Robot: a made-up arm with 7 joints.
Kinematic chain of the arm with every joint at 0, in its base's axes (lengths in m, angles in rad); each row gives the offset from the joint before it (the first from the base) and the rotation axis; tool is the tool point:
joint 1: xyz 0 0.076 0 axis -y
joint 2: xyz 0 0.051 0 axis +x
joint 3: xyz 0 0 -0.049 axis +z
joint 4: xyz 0 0 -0.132 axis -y
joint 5: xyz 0 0 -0.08 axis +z
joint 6: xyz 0 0 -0.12 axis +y
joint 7: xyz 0 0 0 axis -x
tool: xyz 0 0 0
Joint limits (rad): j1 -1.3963..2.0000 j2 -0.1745..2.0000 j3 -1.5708..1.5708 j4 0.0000..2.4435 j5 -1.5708..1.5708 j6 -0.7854..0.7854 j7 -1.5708..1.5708
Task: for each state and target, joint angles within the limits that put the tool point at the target. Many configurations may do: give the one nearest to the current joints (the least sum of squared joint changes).
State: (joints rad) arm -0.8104 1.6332 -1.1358 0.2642 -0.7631 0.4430 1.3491
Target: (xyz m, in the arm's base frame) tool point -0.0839 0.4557 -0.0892
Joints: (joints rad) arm -1.0010 1.6387 -1.3619 0.8031 -0.7631 0.4430 1.3491
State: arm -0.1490 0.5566 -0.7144 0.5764 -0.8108 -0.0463 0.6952
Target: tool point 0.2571 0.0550 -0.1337
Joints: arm 0.5189 0.1841 -0.6339 1.3423 -0.8108 -0.0463 0.6952
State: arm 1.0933 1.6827 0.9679 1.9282 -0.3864 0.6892 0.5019
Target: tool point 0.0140 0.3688 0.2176
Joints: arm 0.6237 1.7919 0.6772 1.0936 -0.3864 0.6892 0.5019
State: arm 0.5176 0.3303 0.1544 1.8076 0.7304 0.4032 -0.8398
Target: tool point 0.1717 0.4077 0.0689
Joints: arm 0.9779 0.9981 0.4004 0.9811 0.7304 0.4032 -0.8398
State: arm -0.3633 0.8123 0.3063 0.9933 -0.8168 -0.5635 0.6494
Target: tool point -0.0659 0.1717 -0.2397
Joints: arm -1.1658 0.5326 -0.2040 1.6949 -0.8168 -0.5635 0.6494
